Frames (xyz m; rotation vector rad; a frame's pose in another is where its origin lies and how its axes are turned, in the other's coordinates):
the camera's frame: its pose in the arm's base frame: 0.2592 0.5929 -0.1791 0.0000 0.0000 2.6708
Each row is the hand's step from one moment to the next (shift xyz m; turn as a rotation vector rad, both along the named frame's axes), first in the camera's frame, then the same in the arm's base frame.
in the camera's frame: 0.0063 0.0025 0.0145 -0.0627 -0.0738 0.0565
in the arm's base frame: -0.0067 0.0006 0.0145 0.0894 0.0373 0.0565
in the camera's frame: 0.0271 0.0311 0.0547 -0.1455 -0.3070 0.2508
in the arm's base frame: -0.0383 -0.0154 0.0547 0.2689 0.2076 0.2508
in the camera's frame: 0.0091 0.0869 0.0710 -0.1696 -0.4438 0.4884
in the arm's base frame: -0.0475 -0.0733 0.0710 0.3525 0.3186 0.4884
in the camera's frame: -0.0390 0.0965 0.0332 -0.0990 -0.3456 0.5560
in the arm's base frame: -0.0090 -0.1037 0.0332 0.2450 0.2631 0.5560
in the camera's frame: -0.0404 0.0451 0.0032 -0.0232 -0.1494 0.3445
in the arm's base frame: 0.0155 -0.0585 0.0032 0.0884 0.1226 0.3445
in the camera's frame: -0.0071 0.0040 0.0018 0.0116 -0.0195 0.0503
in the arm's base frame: 0.0045 -0.0068 0.0018 -0.0015 0.0226 0.0503
